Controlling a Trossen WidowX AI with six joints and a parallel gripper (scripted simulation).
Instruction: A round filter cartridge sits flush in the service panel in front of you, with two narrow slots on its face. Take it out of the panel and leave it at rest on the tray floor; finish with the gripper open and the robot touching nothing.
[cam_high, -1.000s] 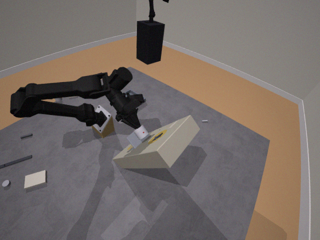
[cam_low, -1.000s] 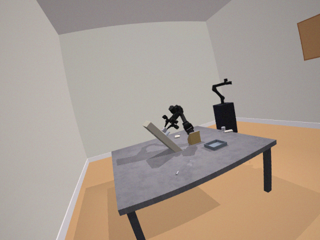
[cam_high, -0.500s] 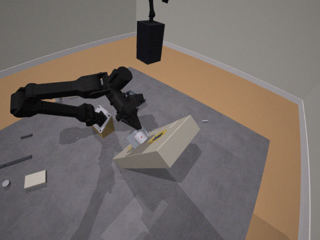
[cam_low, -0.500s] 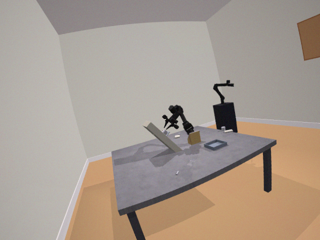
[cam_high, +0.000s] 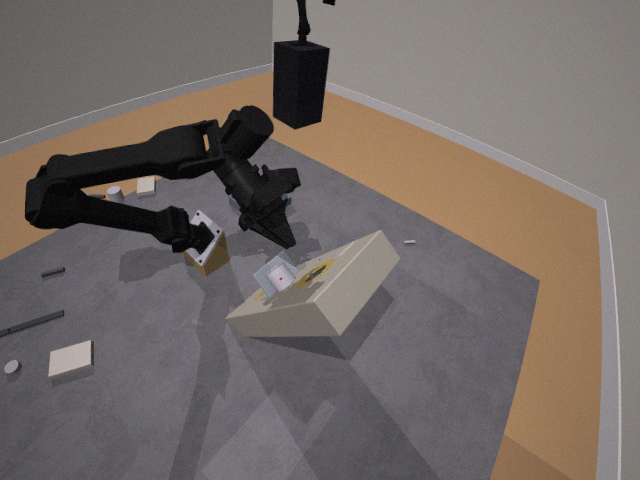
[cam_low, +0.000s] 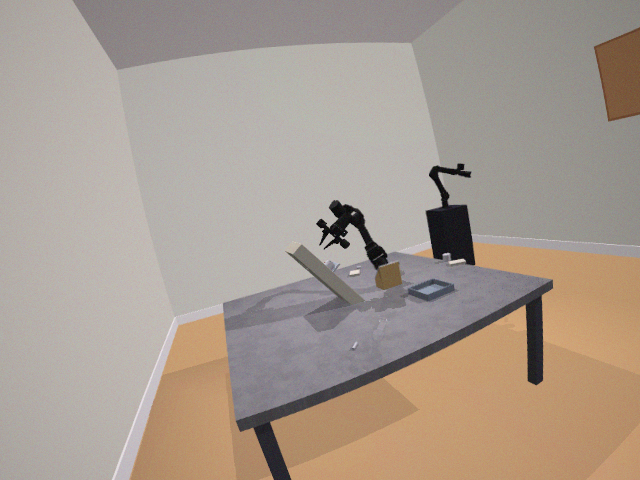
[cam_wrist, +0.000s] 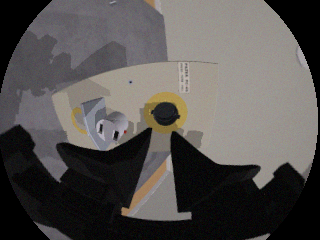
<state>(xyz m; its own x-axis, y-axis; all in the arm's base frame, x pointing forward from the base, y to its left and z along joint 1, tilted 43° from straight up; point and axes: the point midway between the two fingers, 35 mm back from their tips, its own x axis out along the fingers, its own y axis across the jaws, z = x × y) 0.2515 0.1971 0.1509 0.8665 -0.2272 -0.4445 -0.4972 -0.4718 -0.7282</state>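
The round filter cartridge is 90 mm below my gripper tip, 20 mm behind it and 10 mm to the right of it. The rest, counted from my gripper tip: cream service panel 110 mm below, 20 mm ahead; then small pin 490 mm to the left, 280 mm below, 30 mm ahead; then blue-grey tray 420 mm behind, 280 mm below, 220 mm to the left.
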